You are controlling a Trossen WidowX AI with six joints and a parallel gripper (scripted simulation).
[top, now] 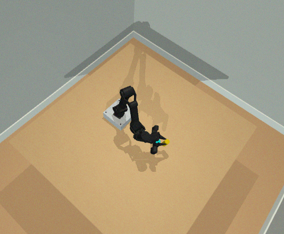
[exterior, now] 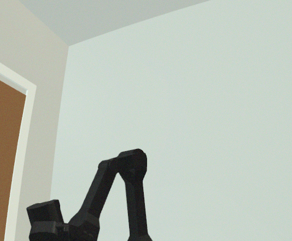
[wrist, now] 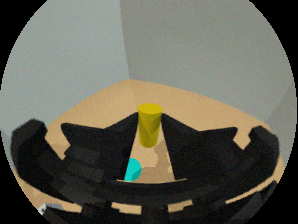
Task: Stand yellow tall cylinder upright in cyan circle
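My gripper tip is now 8 cm past the cyan circle, 2 cm to the right of it and 14 cm above it. The rest, counted from my gripper tip: yellow tall cylinder (2 cm below).
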